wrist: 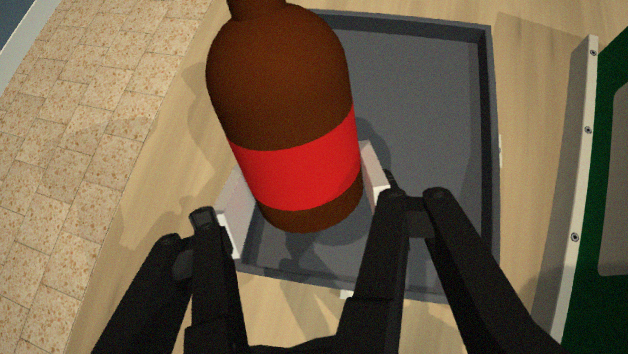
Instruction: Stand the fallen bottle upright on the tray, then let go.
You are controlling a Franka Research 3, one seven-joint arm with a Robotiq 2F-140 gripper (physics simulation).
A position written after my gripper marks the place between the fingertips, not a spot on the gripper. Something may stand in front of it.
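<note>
A brown bottle [279, 84] is there for me to see, and so is a pale edge strip [550, 306]. I also see my own gripper [304, 171].
</note>
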